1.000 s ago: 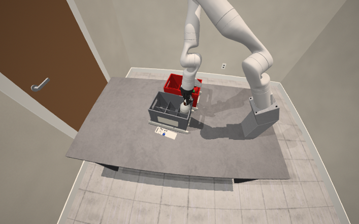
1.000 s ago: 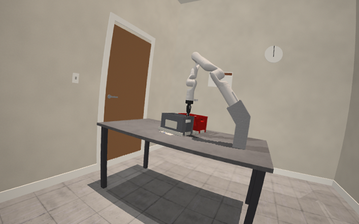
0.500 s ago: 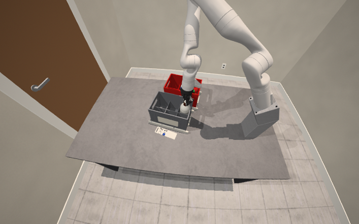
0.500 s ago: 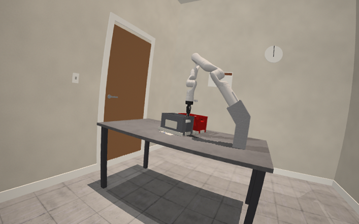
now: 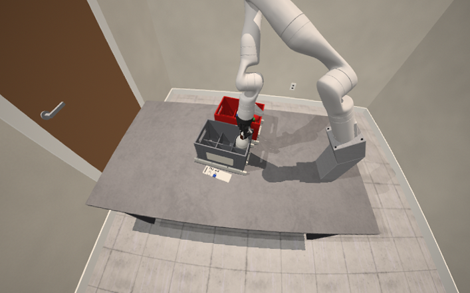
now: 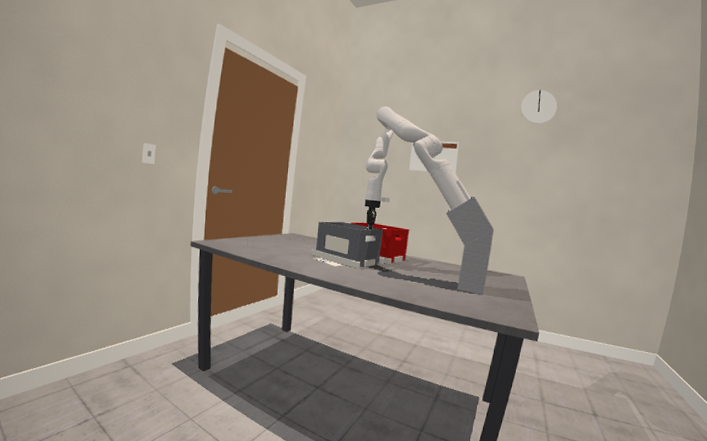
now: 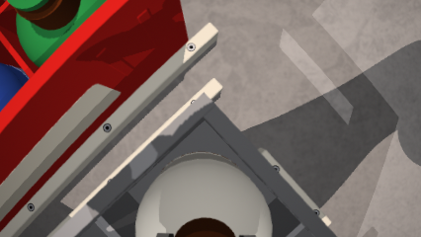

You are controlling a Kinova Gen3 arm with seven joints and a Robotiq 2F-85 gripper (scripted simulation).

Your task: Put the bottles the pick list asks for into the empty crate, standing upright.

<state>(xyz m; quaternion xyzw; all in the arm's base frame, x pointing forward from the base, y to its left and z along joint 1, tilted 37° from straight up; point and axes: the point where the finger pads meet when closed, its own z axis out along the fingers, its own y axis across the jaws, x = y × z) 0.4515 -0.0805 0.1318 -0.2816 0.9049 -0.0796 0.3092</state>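
Now: hand 100 mm short of the grey crate, 90 mm above it and 30 mm to the right of it. Round my hand: red crate (200 mm to the right, 90 mm below, 30 mm ahead); then blue-label bottle (150 mm to the right, 90 mm below, 40 mm ahead); then green-label bottle (140 mm to the right, 90 mm below, 50 mm behind).
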